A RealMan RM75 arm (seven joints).
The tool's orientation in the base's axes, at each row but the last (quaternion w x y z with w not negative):
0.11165 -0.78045 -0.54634 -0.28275
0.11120 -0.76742 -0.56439 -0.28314
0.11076 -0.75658 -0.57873 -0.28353
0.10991 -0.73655 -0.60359 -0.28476
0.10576 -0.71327 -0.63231 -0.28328
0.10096 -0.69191 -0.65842 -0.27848
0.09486 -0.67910 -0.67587 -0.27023
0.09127 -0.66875 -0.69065 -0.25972
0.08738 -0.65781 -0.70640 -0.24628
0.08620 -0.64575 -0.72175 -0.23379
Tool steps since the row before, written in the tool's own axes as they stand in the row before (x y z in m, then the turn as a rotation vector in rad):
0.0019 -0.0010 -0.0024 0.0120 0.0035 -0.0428
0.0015 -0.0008 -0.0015 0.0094 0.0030 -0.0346
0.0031 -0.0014 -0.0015 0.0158 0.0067 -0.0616
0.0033 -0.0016 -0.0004 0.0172 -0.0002 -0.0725
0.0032 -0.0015 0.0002 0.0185 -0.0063 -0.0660
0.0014 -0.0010 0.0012 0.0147 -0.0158 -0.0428
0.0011 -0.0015 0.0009 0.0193 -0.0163 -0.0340
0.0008 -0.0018 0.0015 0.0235 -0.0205 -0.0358
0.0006 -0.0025 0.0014 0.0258 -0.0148 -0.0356
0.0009 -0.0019 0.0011 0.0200 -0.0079 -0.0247
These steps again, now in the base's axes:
-0.0012 0.0007 0.0029 -0.0075 -0.0125 0.0421
-0.0009 0.0007 0.0019 -0.0060 -0.0104 0.0339
-0.0012 0.0022 0.0027 -0.0096 -0.0197 0.0601
-0.0013 0.0029 0.0019 -0.0191 -0.0224 0.0685
-0.0013 0.0031 0.0012 -0.0232 -0.0169 0.0626
-0.0007 0.0019 -0.0005 -0.0264 -0.0073 0.0393
-0.0013 0.0015 -0.0006 -0.0251 0.0010 0.0341
-0.0015 0.0015 -0.0013 -0.0299 0.0040 0.0366
-0.0022 0.0011 -0.0015 -0.0246 0.0062 0.0388
-0.0018 0.0012 -0.0010 -0.0151 0.0063 0.0284

